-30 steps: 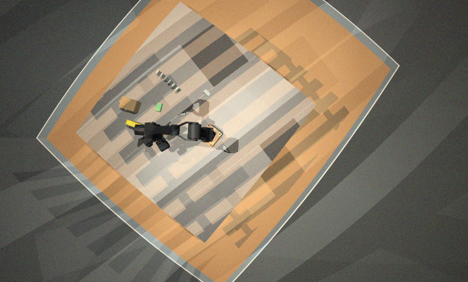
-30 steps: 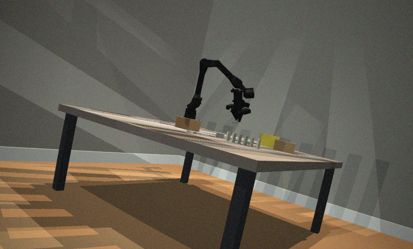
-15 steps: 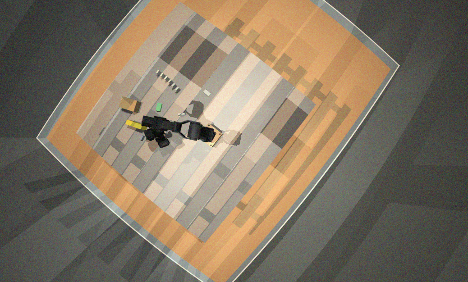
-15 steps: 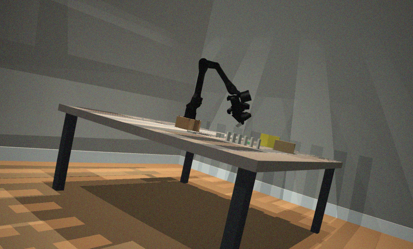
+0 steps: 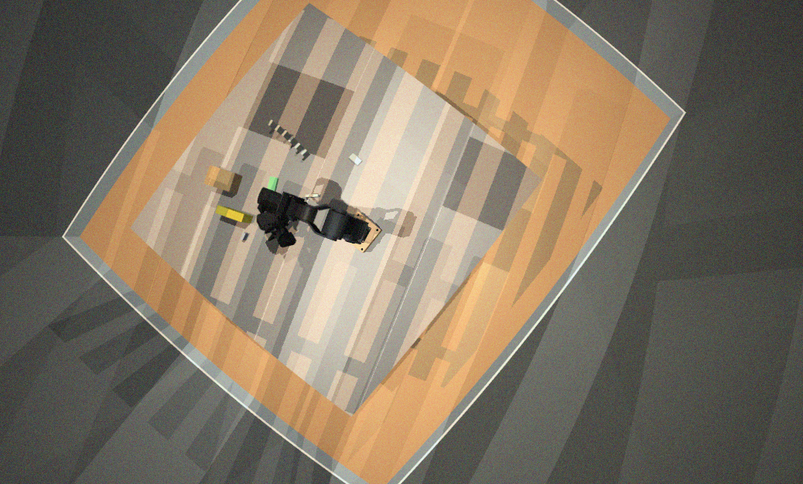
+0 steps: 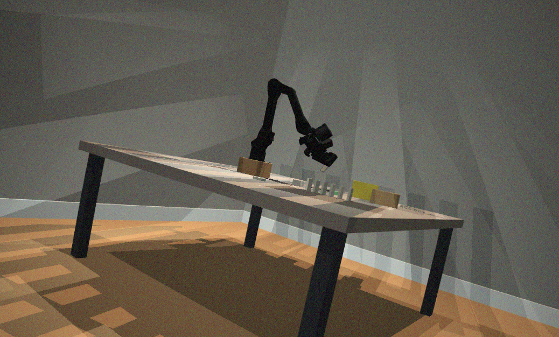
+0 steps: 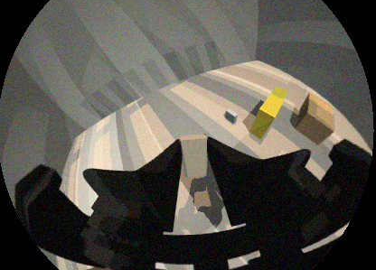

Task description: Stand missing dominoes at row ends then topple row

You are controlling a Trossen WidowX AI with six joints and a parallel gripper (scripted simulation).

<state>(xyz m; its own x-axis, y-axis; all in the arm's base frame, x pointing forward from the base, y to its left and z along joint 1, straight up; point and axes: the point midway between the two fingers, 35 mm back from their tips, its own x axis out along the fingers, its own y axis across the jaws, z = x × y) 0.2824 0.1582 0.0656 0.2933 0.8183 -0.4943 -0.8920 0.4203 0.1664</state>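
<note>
Now: the small dark piece 13 cm ahead of my gripper tip, 11 cm below it and 7 cm to the left of it. Round my gripper tip: yellow block (21 cm ahead, 8 cm below); brown box (33 cm ahead, 10 cm to the right, 9 cm below); green block (18 cm to the right, 14 cm ahead, 11 cm below).
</note>
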